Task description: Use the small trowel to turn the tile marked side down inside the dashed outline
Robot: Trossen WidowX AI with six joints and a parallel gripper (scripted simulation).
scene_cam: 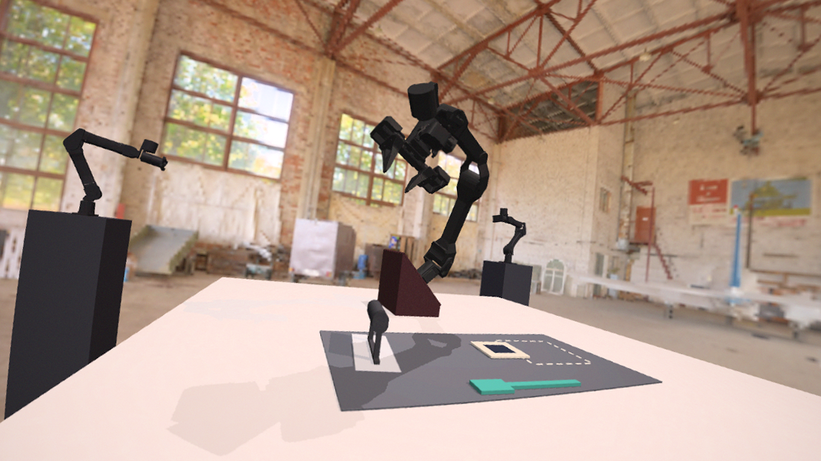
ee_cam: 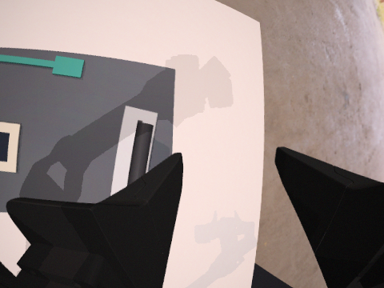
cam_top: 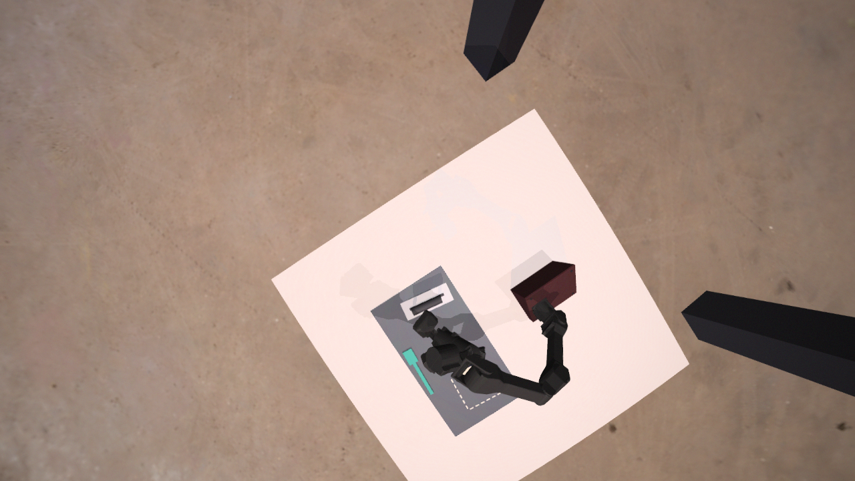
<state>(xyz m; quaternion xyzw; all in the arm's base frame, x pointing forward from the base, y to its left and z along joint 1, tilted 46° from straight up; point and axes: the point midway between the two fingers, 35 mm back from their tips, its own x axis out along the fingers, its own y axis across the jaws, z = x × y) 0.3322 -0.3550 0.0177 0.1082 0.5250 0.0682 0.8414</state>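
My gripper tip is now 4 cm past the trowel, 1 cm to the right of it and 29 cm above it. The rest, counted from my gripper tip: cream tile: 1 cm ahead, 29 cm to the left, 33 cm below; then teal flat piece: 18 cm ahead, 20 cm to the left, 33 cm below; then grey mat: 4 cm ahead, 23 cm to the left, 35 cm below.
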